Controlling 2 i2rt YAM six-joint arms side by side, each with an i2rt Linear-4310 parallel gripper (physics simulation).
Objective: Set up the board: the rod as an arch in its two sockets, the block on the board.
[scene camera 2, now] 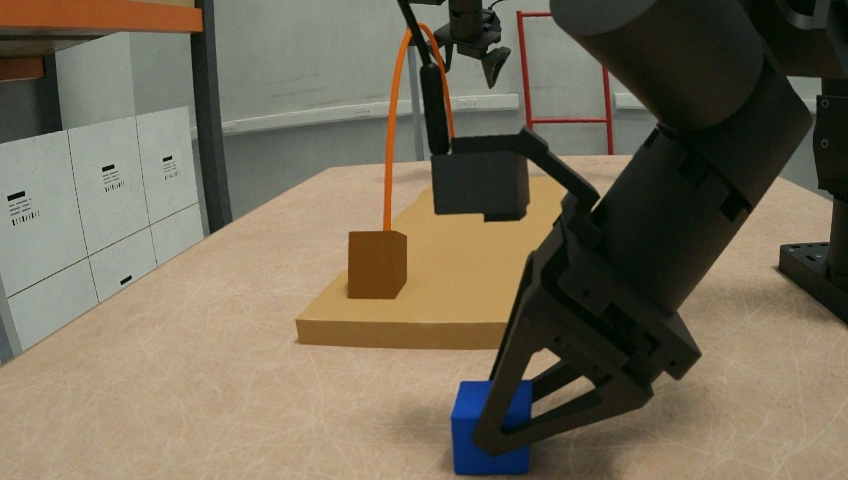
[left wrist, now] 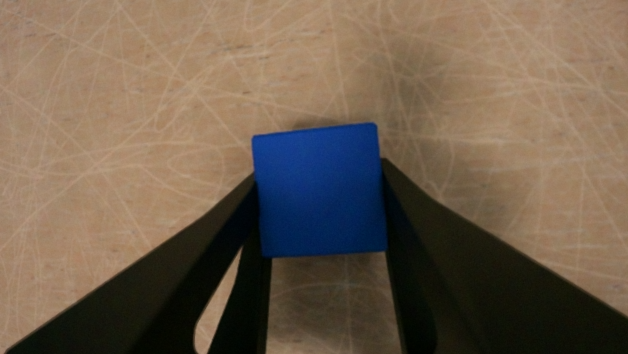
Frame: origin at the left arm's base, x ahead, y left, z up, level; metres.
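Where they show: left gripper, between the fingertips: (scene camera 2: 486,428) (left wrist: 322,178); right gripper, between the fingertips: (scene camera 2: 468,79).
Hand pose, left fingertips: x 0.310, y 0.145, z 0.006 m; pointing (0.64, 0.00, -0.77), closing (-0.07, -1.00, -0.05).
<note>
Things, the pixels of their top centre, and the offset from my left fingertips. "*": a spot on its surface instead.
- blue block, centre of its top: (left wrist: 316,192) (scene camera 2: 493,396) dx -0.003, dy +0.000, dz +0.018 m
- orange rod, a spot on its surface: (scene camera 2: 390,148) * dx +0.078, dy -0.248, dz +0.102 m
The blue block (scene camera 2: 464,443) (left wrist: 320,192) stands on the table near the lower edge of scene camera 2. My left gripper (scene camera 2: 495,433) (left wrist: 322,178) is shut on it, with one finger against each side. The orange rod (scene camera 2: 390,148) stands as an arch; its near end goes into the near brown socket (scene camera 2: 373,264) on the tan board (scene camera 2: 476,249). Its far end and the far socket are hidden behind the left wrist's camera housing. My right gripper (scene camera 2: 471,74) is open, at the top of scene camera 2, behind the arch and in the air.
The left arm covers the right part of the board (scene camera 2: 404,334) in scene camera 2. A black arm base (scene camera 2: 803,261) stands at the right. An orange-beamed shelf rack (scene camera 2: 208,118) and white boxes (scene camera 2: 107,202) are at the left. A red frame (scene camera 2: 526,71) stands at the back.
</note>
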